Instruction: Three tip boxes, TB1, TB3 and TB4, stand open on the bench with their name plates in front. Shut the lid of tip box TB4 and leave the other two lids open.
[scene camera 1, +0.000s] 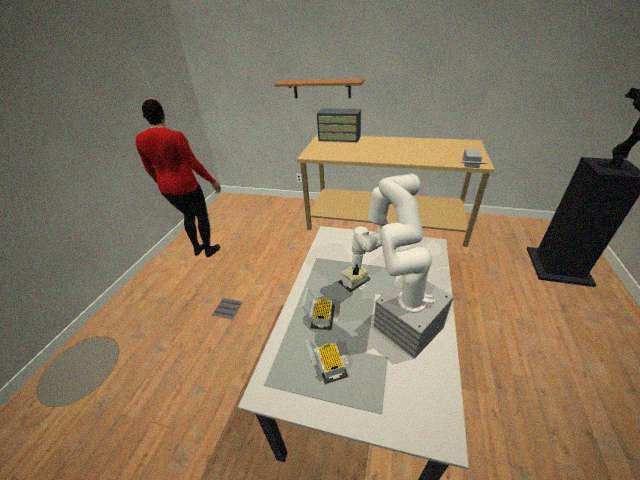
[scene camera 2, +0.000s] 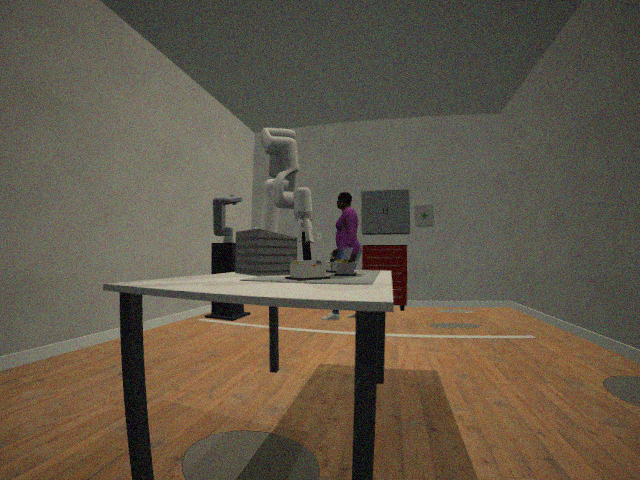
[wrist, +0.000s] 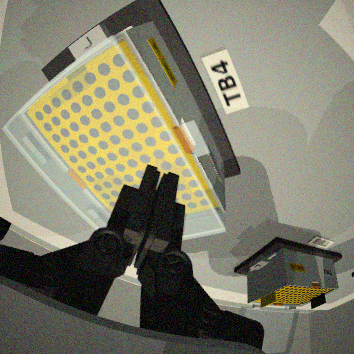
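Observation:
Tip box TB4 has its clear lid lying down over the yellow tip rack; I cannot tell whether it is fully latched. Its name plate lies beside it. My gripper is shut and empty, its tips at the top of TB4, over the lid's edge region in the wrist view; contact is unclear. TB3 stands in the middle with its clear lid raised. TB1 stands at the near end, lid also raised.
The boxes stand on a grey mat on the white bench. The arm's layered grey base block stands beside the mat. A wooden workbench stands behind, and a person in red stands off to the left.

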